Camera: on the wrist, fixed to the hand. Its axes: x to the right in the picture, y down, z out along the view.
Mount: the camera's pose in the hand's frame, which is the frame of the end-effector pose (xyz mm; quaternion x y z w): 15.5 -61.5 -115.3 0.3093 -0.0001 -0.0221 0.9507
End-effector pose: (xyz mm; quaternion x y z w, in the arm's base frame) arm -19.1 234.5 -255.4 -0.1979 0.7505 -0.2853 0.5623
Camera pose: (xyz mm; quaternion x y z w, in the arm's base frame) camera -135.4 202.0 -203.1 -0.0308 0.6208 -0.5158 0.5896
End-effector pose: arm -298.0 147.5 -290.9 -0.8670 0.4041 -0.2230 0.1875
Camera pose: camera -313.2 155.7 -160.4 -0.7753 0.2960 -0.3411 0.4416
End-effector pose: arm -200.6 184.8 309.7 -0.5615 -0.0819 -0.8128 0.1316
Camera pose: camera -327.4 209.1 284.0 -0.4914 -0.3417 -0.7503 0.2808
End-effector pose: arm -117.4 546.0 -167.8 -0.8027 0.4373 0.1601 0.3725
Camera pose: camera -66.0 472.8 -71.3 -0.6576 0.4475 0.0088 0.6060
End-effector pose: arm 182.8 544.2 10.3 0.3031 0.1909 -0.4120 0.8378
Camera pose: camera 134.2 582.7 -105.8 0.5430 0.0607 -0.4693 0.6937
